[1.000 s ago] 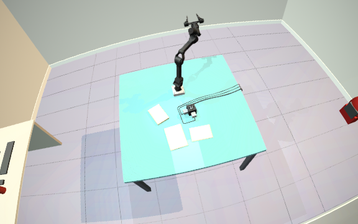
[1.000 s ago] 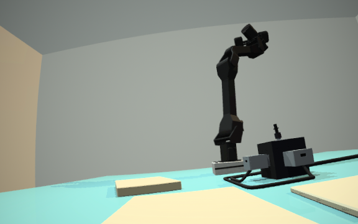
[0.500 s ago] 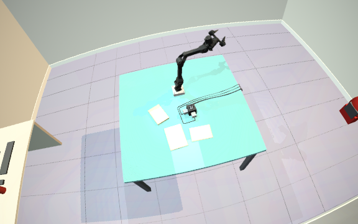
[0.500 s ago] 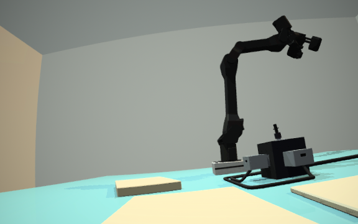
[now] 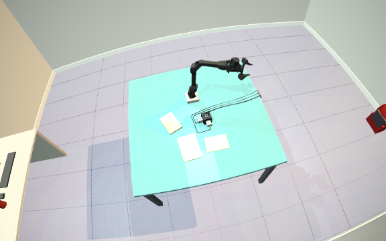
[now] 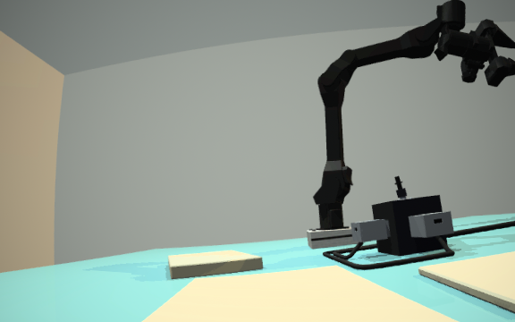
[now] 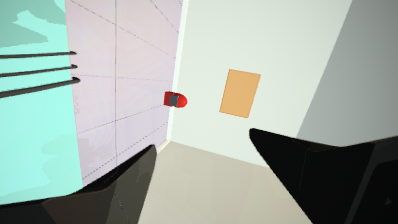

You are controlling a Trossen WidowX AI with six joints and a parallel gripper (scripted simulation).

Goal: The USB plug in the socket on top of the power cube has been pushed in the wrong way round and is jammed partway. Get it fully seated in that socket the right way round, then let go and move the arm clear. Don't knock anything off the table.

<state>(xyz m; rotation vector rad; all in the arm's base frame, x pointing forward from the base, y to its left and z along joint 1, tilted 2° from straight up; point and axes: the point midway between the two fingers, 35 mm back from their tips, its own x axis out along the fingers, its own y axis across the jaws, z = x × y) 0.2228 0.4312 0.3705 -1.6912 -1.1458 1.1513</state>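
The usb plug lies 6 cm ahead of my gripper tip, 46 cm to the right of it and 29 cm below it. From my gripper tip the other things lie so: cream pad 31 cm ahead, 48 cm to the right, 38 cm below.
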